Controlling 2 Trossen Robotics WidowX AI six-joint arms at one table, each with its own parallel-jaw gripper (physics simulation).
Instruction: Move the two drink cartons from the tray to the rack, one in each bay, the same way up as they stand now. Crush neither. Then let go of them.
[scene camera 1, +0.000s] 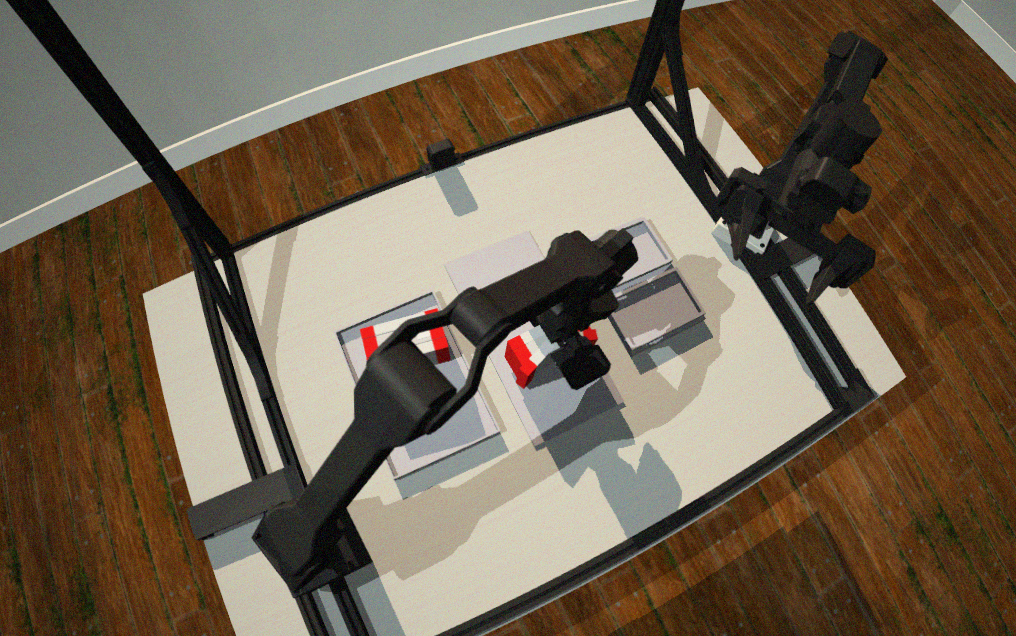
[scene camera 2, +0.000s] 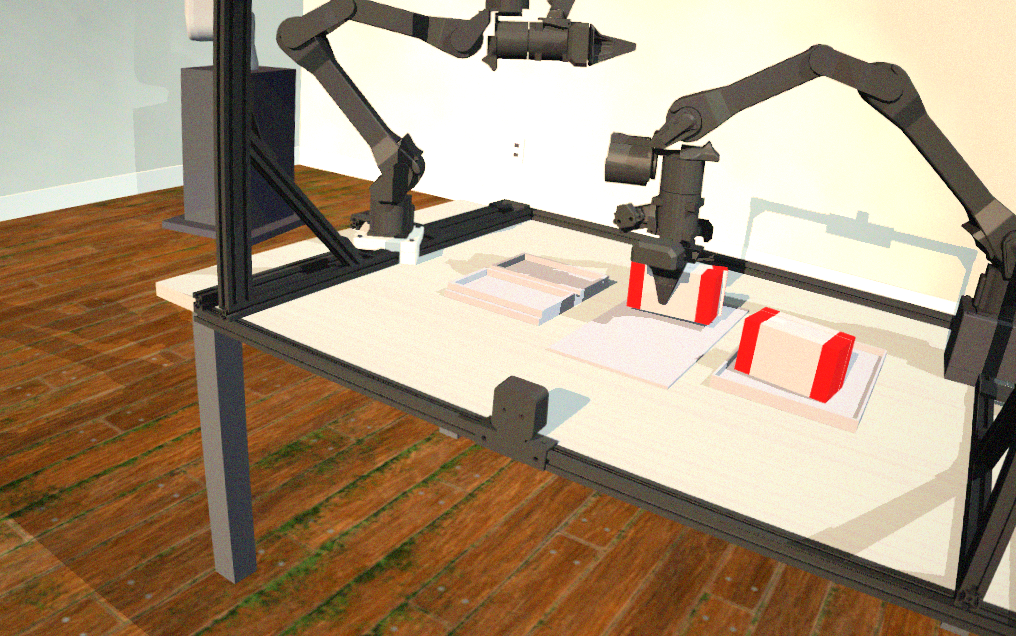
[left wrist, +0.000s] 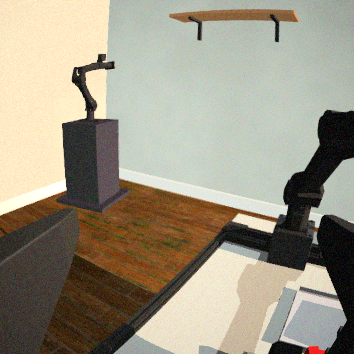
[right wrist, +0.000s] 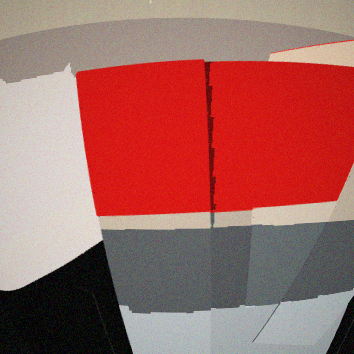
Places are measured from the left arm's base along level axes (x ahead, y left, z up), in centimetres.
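Where they show: left gripper, fingertip midpoint: (scene camera 1: 773, 281) (scene camera 2: 632, 45) (left wrist: 203, 225); right gripper, fingertip midpoint: (scene camera 1: 550, 345) (scene camera 2: 667, 299) (right wrist: 218, 222); left arm's base at its link origin: (scene camera 2: 389, 232); right arm's base at its link origin: (scene camera 1: 309, 548) (scene camera 2: 998, 313) (left wrist: 295, 224).
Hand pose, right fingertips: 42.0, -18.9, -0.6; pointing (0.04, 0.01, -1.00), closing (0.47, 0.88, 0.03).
Each offset is from my right fingertips to the centre of the thing, as dx, dy, dz. Level surfaces: height alone.
My right gripper (scene camera 1: 559, 350) (scene camera 2: 665, 287) points straight down and is shut on a cream drink carton with red ends @[+1.0, +0.2, +1.8] (scene camera 1: 519, 361) (scene camera 2: 697, 302) (right wrist: 147, 140). It holds the carton low over the far end of a flat pale mat @[dz -2.6] (scene camera 1: 493, 261) (scene camera 2: 632, 350); I cannot tell whether the carton touches the mat. A second carton @[+12.6, -18.3, +1.0] (scene camera 1: 369, 341) (scene camera 2: 783, 356) stands in the grey tray (scene camera 1: 461, 424) (scene camera 2: 745, 385). The two-bay rack @[-19.0, +6.5, -2.0] (scene camera 1: 657, 312) (scene camera 2: 518, 275) is empty. My left gripper (scene camera 2: 625, 46) (left wrist: 203, 225) is open and empty, high above the table.
The mat lies between the tray and the rack. My right arm reaches over the tray and hides part of it in scene camera 1.
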